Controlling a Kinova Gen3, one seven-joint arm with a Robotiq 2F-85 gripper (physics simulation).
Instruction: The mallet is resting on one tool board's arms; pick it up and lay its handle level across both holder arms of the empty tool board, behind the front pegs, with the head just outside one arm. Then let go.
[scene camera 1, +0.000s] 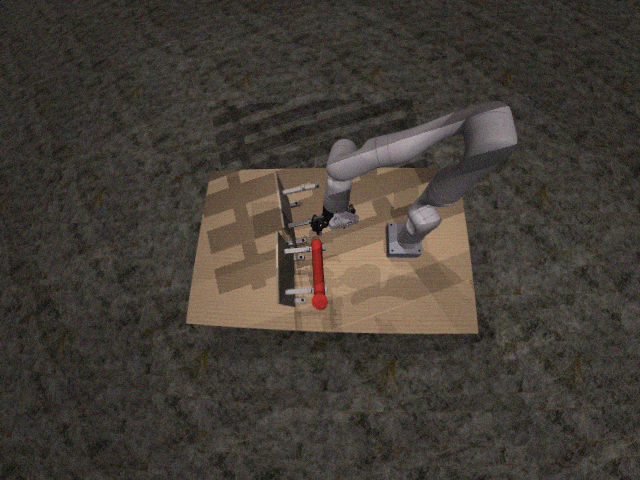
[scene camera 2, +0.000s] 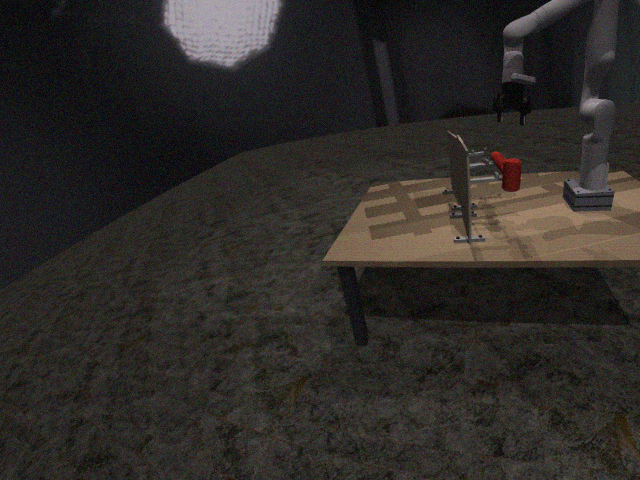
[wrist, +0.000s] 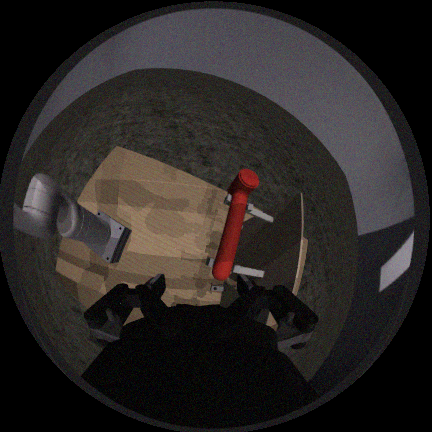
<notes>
The gripper (scene camera 2: 511, 124) is open and holds nothing. Also in view: a red mallet (scene camera 1: 319, 301). Further things: a tool board (scene camera 1: 284, 206).
The red mallet shows as well in scene camera 2 (scene camera 2: 511, 168) and in the wrist view (wrist: 246, 180). The gripper also shows in the wrist view (wrist: 200, 282).
</notes>
